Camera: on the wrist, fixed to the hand. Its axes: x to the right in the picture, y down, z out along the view.
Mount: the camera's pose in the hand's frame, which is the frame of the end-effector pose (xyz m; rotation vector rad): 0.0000 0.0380 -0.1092 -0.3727 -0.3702 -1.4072
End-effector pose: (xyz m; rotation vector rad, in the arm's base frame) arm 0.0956 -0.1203 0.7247 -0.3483 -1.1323 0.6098
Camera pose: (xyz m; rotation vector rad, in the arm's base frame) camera 0.1853 -0.0857 0.6605 0.3014 -1.5222 -0.8157
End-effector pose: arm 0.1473 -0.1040 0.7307 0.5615 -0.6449 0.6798
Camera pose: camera 0.1585 -0.0079 0.6674 0.6396 -0.5355 -0.8647
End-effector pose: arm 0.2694 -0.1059 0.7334 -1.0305 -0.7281 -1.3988
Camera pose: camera 0.2889 -0.2080 0.6828 0.9687 1.5199 2.3716
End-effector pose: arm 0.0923 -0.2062 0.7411 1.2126 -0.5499 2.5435
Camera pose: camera 0.0026 -0.1914 0.6696 1.2303 -0.0947 1.0094
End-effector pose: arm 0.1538 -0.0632 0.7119 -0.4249 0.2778 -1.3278
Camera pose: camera 0.1400 -0.0716 0.5974 -1.3048 -0.1599 -2.5115
